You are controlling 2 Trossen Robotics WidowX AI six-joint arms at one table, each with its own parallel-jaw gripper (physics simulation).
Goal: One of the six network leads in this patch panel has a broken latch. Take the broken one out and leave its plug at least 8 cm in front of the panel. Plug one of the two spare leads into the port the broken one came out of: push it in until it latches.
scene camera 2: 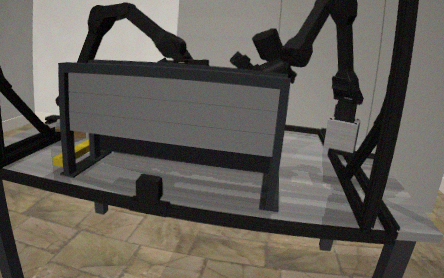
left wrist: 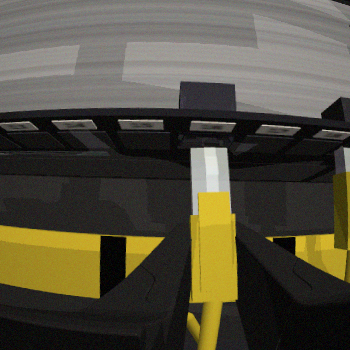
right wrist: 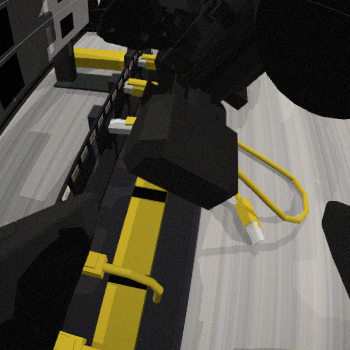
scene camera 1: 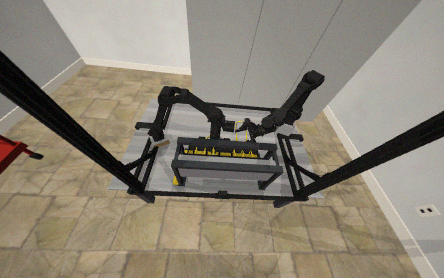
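Where they show: left gripper, between the fingertips: (left wrist: 207,233) (scene camera 1: 213,154); right gripper, between the fingertips: (right wrist: 216,210) (scene camera 1: 236,137); left arm's base, origin of its link: (scene camera 1: 158,136); right arm's base, origin of its link: (scene camera 2: 344,119) (scene camera 1: 288,121).
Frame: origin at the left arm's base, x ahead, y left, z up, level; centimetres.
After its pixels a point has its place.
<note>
My left gripper (left wrist: 207,233) @[x 24.2, y -29.3, z 2.6 cm] (scene camera 1: 215,138) is shut on the yellow boot of a network lead (left wrist: 212,222) @[x 24.1, y -29.7, z 4.6 cm] (right wrist: 120,126) @[x 23.7, y -31.0, z 4.0 cm]. Its clear plug tip (left wrist: 209,170) @[x 23.4, y -31.0, z 4.4 cm] points straight at the patch panel (left wrist: 146,114) @[x 24.3, y -32.7, z 6.5 cm] (right wrist: 91,136) @[x 26.2, y -33.8, z 6.0 cm] and reaches the mouth of the port labelled 16 (left wrist: 212,126) @[x 23.0, y -31.8, z 5.9 cm]. I cannot tell how deep it sits. My right gripper (scene camera 1: 245,126) (scene camera 2: 239,59) is open and empty, hovering behind the panel to the right of the left one. A loose yellow lead (right wrist: 253,227) (scene camera 1: 239,127) lies looped on the table behind the panel.
Other yellow leads (right wrist: 136,87) @[x 19.5, y -28.1, z 4.7 cm] (left wrist: 342,208) @[x 20.1, y -27.6, z 4.3 cm] sit plugged into the panel. A yellow cable tray (left wrist: 48,260) @[x 31.1, y -31.7, z -0.3 cm] (right wrist: 137,222) @[x 30.8, y -31.9, z -0.3 cm] runs below them. A tall grey-fronted rack (scene camera 1: 226,166) @[x 19.8, y -46.4, z 21.8 cm] (scene camera 2: 179,110) @[x 24.0, y -48.7, z 13.6 cm] stands in front of the panel and hides it in scene camera 2.
</note>
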